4 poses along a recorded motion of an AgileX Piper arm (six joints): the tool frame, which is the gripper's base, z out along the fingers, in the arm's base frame.
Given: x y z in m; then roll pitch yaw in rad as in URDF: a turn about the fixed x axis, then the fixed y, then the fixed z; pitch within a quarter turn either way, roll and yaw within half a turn.
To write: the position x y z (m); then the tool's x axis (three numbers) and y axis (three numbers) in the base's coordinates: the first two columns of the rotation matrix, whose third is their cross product. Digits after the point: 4 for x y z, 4 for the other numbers.
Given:
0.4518 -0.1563 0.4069 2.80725 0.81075 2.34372
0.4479 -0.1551 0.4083 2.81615 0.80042 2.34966
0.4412 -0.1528 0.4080 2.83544 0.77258 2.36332
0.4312 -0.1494 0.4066 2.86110 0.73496 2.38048
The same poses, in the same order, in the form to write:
0.4518 -0.1563 0.4069 -0.4810 0.4932 -0.7248 0.5102 0.8298 0.2261
0.4479 -0.1551 0.4083 -0.4892 0.4956 -0.7176 0.5132 0.8289 0.2227
0.4412 -0.1528 0.4080 -0.5100 0.5027 -0.6980 0.5196 0.8267 0.2158
0.4312 -0.1494 0.4066 -0.5372 0.5117 -0.6706 0.5284 0.8238 0.2054

